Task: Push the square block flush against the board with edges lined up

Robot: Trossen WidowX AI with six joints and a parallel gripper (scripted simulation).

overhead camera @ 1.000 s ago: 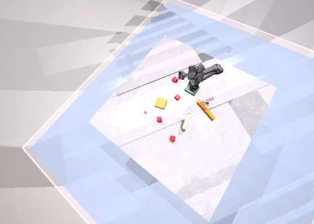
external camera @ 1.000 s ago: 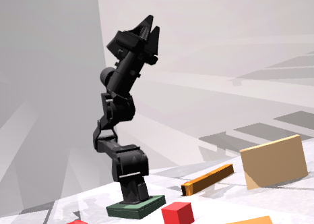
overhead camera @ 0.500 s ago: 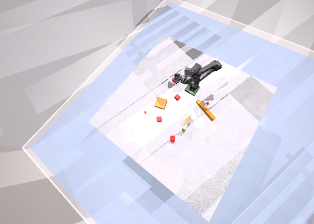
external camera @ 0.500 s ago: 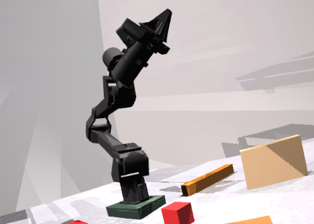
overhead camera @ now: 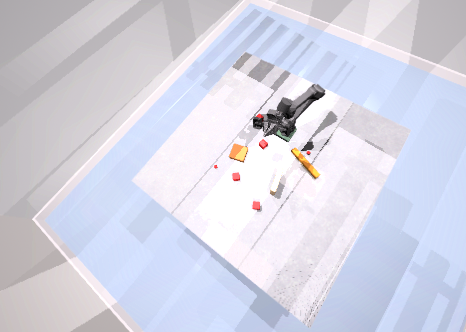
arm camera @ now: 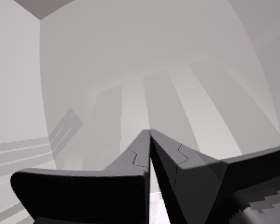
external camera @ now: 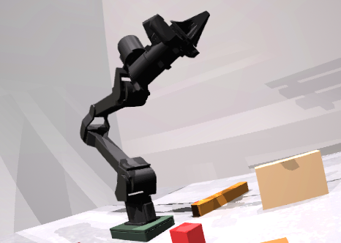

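My gripper tip is 40 mm short of the pale tan block, 130 mm to the right of it and 380 mm above it. From my gripper tip the other things lie so: orange square block 30 mm ahead, 170 mm to the right, 410 mm below; long yellow-orange bar 170 mm behind, 200 mm to the left, 410 mm below.
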